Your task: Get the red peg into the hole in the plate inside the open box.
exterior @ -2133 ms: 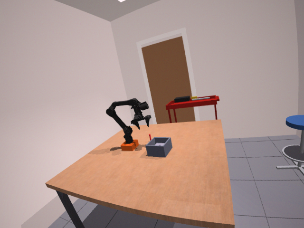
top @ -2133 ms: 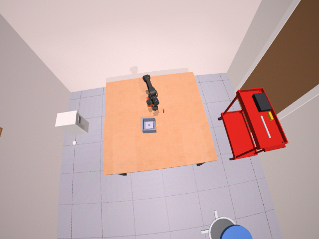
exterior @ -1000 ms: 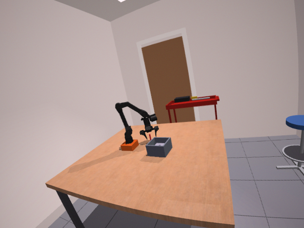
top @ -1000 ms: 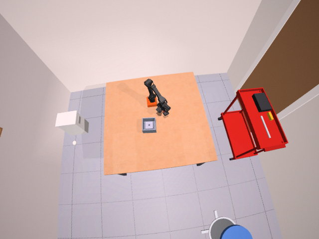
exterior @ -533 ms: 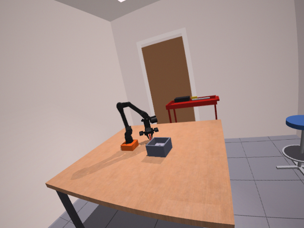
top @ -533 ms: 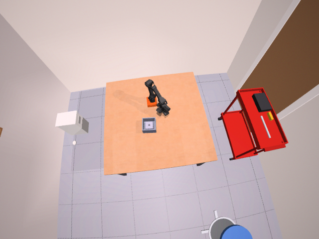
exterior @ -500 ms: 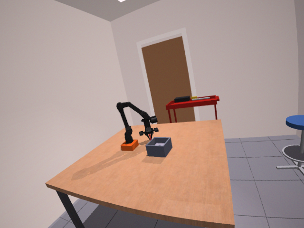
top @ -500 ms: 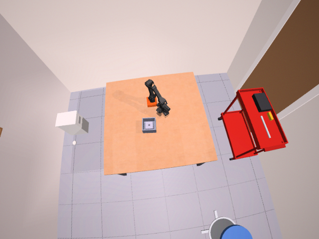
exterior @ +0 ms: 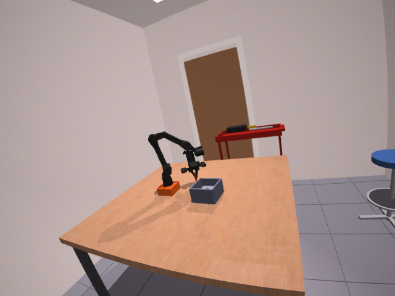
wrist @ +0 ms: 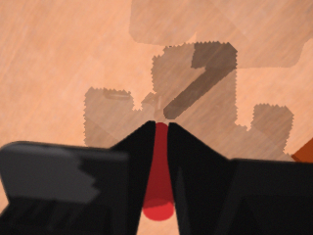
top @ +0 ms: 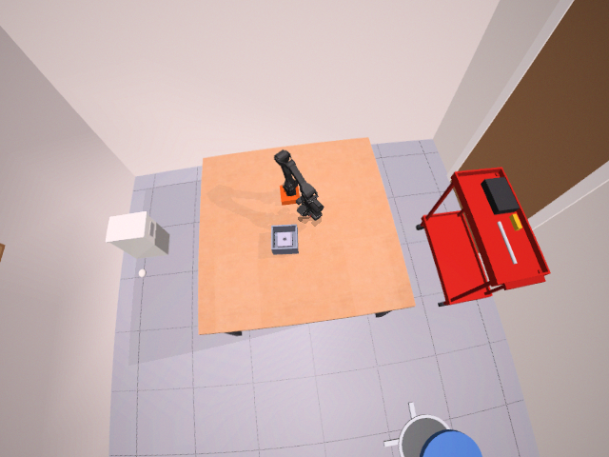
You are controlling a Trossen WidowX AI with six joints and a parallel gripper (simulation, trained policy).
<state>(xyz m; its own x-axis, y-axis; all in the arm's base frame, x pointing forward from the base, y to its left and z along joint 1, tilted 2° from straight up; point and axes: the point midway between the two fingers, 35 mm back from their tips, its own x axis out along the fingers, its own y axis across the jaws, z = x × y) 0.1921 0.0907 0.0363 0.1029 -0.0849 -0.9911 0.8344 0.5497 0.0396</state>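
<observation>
My gripper tip is 170 mm to the left of the plate, 140 mm short of it and 10 mm above it. From my gripper tip the other things lie so: red peg 20 mm to the left, 10 mm behind; grey box 170 mm to the right, 140 mm ahead, 30 mm below.
</observation>
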